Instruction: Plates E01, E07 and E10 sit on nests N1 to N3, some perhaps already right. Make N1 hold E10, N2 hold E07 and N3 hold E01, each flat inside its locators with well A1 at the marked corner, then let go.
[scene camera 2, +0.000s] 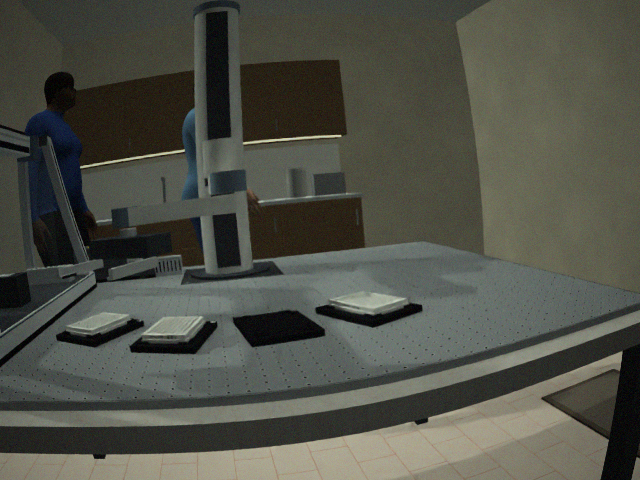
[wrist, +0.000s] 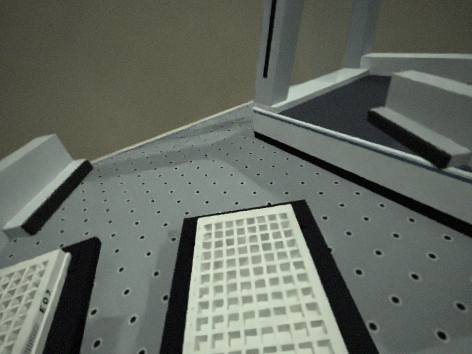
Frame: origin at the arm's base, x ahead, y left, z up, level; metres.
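Where they show: gripper, fingertip midpoint: (scene camera 2: 82, 274) (wrist: 222, 124); arm's base, origin of the base link: (scene camera 2: 230, 276).
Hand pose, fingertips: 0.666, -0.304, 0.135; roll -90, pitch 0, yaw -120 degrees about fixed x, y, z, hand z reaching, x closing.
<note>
Each offset is from my fingertips to the top centre of the thing, as dx, dy, dz.
My gripper (scene camera 2: 107, 269) (wrist: 222, 124) is open and empty, above the leftmost plate in the scene view. That plate, E01 @(-0.021, +0.012, -0.096) (scene camera 2: 98, 323) (wrist: 252, 280), appears to lie flat on its black nest (scene camera 2: 96, 339) (wrist: 331, 270); its label is not visible. Plate E07 @(+0.054, +0.181, -0.096) (scene camera 2: 174, 328) (wrist: 25, 295), label readable in the wrist view, lies on the neighbouring nest @(+0.054, +0.181, -0.106) (scene camera 2: 164, 347) (wrist: 75, 295). A third black nest @(+0.048, +0.360, -0.105) (scene camera 2: 279, 328) is bare. The plate at the right (scene camera 2: 368, 301), presumably E10, sits on a fourth nest @(+0.016, +0.533, -0.105) (scene camera 2: 372, 318). Nest numbers and A1 corner marks cannot be made out.
A framed enclosure with a raised white wall (scene camera 2: 49, 316) (wrist: 340, 160) stands at the left, close to the leftmost nest. The arm's column (scene camera 2: 222, 155) rises behind the nests. Two people stand behind the perforated table (scene camera 2: 465, 320) (wrist: 145, 185).
</note>
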